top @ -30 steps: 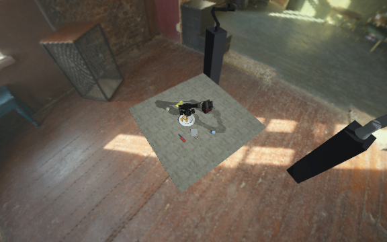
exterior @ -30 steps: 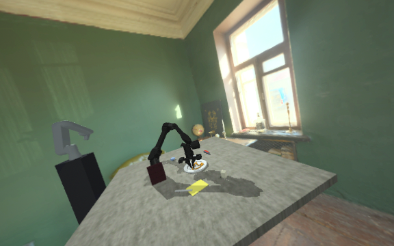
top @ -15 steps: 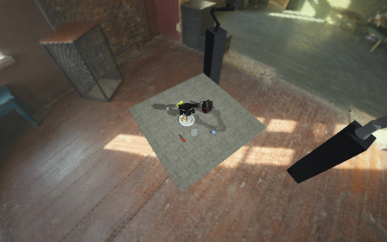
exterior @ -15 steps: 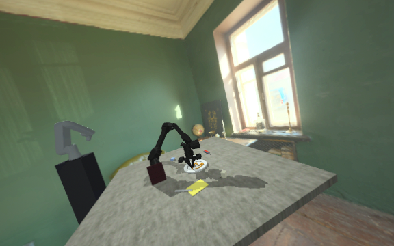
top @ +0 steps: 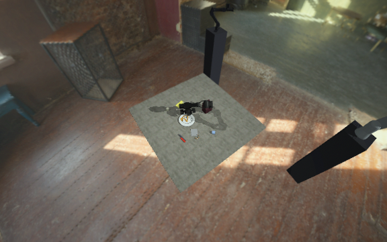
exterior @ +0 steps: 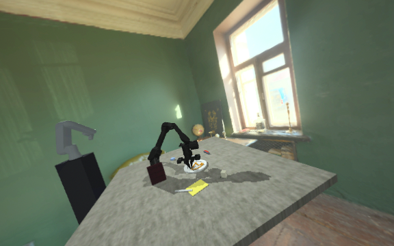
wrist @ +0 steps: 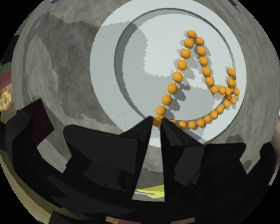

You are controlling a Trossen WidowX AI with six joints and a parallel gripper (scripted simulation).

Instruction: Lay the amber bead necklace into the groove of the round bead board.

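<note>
The board is 50 mm to the left of my gripper tip, 40 mm ahead of it and 20 mm below it. Also, from my gripper tip: grey square: 250 mm to the left, 50 mm ahead, 20 mm below; white stick: 210 mm to the right, 90 mm behind, 20 mm below; yellow card: 220 mm to the right, 20 mm below, 10 mm behind.
</note>
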